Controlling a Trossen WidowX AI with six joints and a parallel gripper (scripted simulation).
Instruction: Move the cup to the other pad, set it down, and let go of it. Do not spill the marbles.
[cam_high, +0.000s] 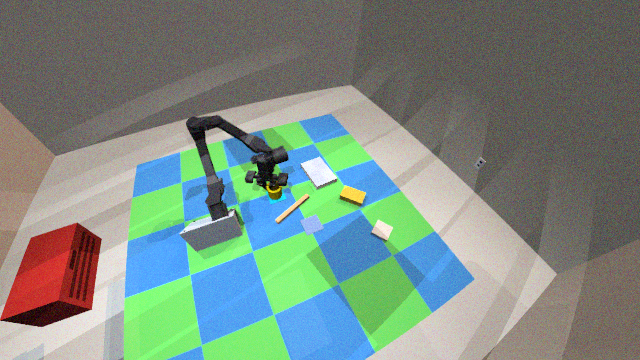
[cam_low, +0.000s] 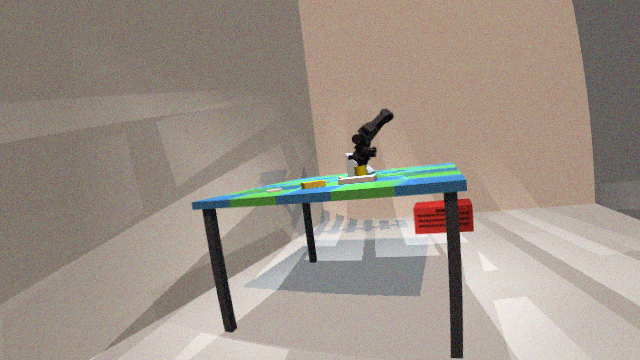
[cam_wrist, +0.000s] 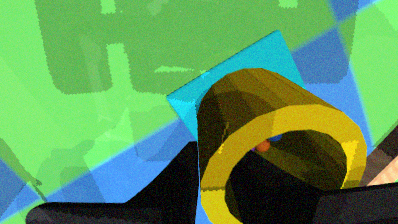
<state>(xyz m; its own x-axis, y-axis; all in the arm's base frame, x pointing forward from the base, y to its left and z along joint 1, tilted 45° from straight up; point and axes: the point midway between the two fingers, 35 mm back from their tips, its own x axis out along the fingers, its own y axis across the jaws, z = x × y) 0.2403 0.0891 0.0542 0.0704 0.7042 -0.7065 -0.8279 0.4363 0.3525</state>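
Right now my gripper tip is 20 mm short of the cup, 10 mm to the left of it and 10 mm above it. The rest, counted from my gripper tip: cyan pad: 20 mm ahead, 20 mm to the right, 50 mm below; wooden stick: 60 mm ahead, 130 mm to the right, 40 mm below; orange marble: 20 mm ahead, 30 mm to the right, 30 mm below.
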